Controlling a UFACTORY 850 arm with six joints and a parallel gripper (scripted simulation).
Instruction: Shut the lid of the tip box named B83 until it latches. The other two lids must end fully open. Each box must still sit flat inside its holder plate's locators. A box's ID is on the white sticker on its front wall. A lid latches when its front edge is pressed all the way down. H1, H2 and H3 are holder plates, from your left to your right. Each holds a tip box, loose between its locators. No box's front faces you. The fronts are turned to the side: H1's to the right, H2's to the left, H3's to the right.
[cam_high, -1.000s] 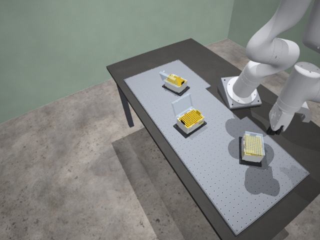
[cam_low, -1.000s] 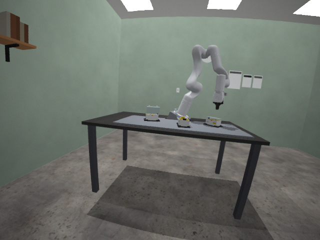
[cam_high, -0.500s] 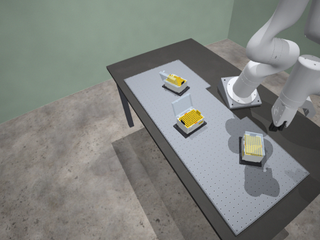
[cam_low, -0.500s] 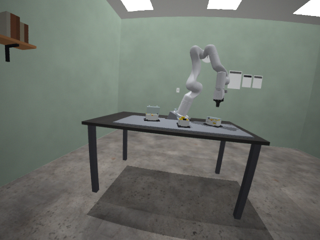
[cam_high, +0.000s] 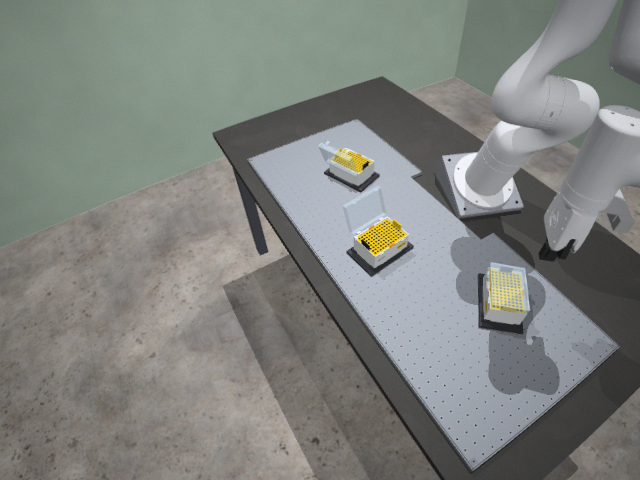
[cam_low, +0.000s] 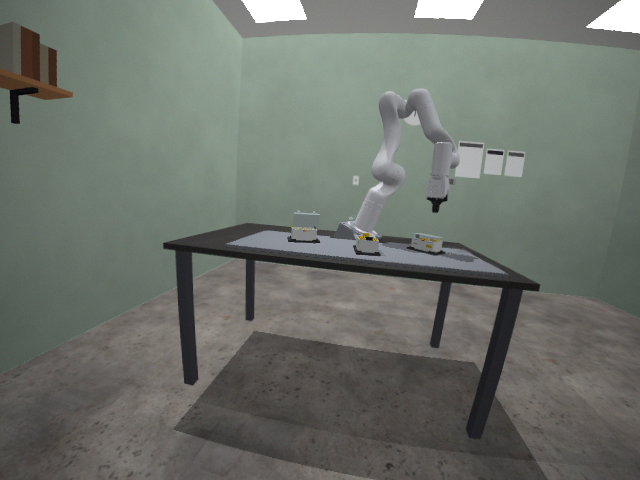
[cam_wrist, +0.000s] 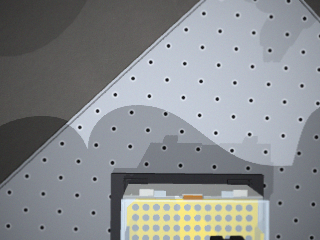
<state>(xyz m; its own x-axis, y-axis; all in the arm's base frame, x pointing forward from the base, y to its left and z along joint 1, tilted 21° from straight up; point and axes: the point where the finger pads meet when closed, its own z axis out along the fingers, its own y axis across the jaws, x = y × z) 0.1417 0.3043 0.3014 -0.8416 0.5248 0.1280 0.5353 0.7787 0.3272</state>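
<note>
The tip box is 30 mm ahead of my hand, 20 mm to the right of it and 160 mm below it.
</note>
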